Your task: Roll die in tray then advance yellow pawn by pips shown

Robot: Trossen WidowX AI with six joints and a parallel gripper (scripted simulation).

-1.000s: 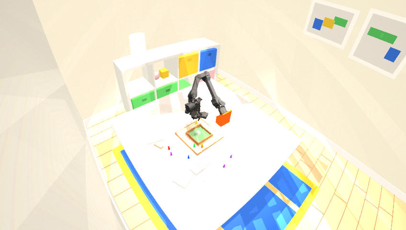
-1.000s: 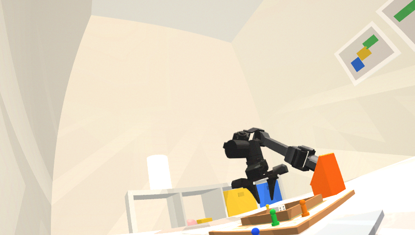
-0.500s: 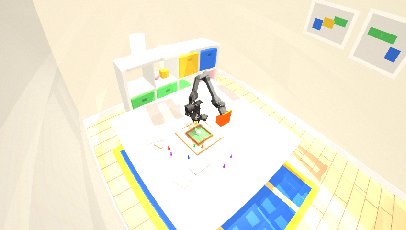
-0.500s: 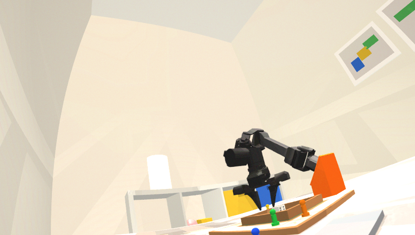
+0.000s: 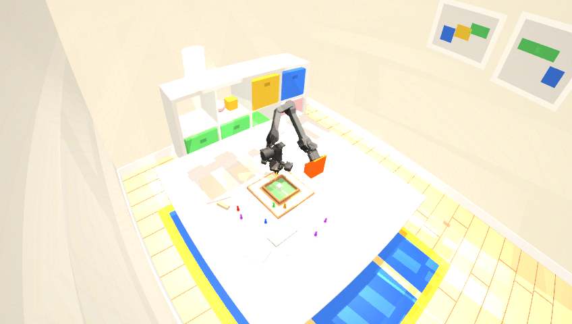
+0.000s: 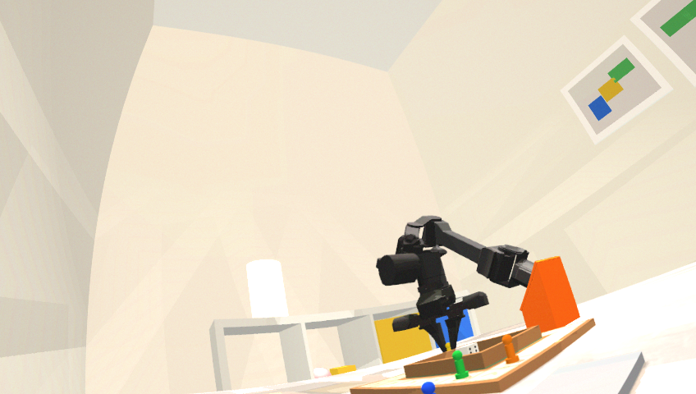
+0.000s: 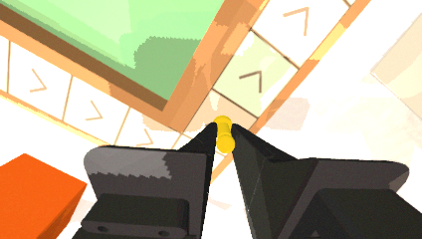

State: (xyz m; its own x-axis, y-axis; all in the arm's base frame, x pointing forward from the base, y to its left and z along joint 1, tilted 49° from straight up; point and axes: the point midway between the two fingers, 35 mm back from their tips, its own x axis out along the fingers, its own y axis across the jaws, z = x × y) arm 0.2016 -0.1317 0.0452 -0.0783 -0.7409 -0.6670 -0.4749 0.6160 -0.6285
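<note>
The white die is 100 mm to the left of my gripper tip and 60 mm ahead of it. Also, from my gripper tip: green tray 110 mm to the left, 60 mm ahead, 10 mm below; yellow pawn 10 mm above; green pawn 180 mm to the left, 170 mm ahead, 10 mm above.
</note>
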